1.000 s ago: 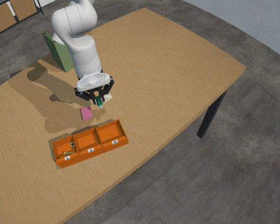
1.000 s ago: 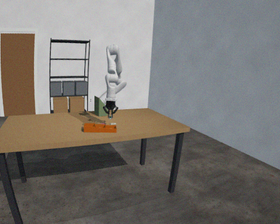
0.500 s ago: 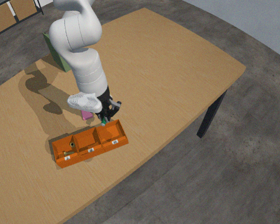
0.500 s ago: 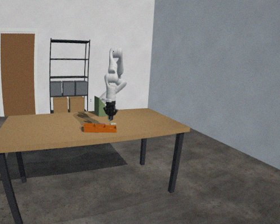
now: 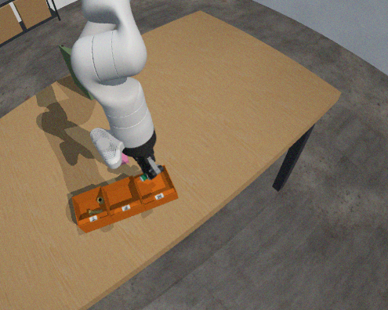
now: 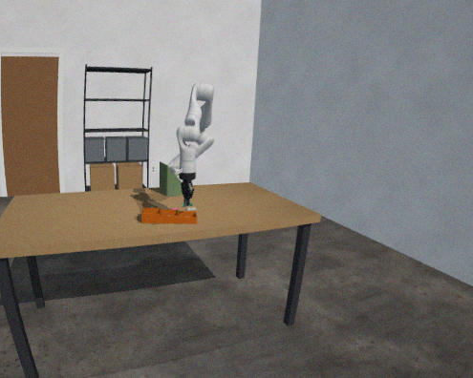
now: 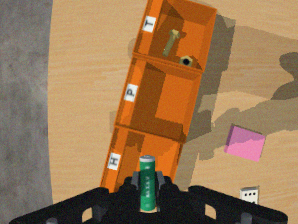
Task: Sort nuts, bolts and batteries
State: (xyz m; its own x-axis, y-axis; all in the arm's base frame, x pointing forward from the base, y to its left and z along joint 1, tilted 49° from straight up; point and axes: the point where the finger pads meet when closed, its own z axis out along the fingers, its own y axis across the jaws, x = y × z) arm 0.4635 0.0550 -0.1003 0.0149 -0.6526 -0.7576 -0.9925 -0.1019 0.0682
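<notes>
Now: hand 20 mm above the green battery. From my hand the other things lie so: pink eraser (140 mm behind, 20 mm to the right, 80 mm below); orange bin unit (10 mm behind, 80 mm to the right, 70 mm below); brass nut (50 mm behind, 130 mm to the right, 80 mm below).
</notes>
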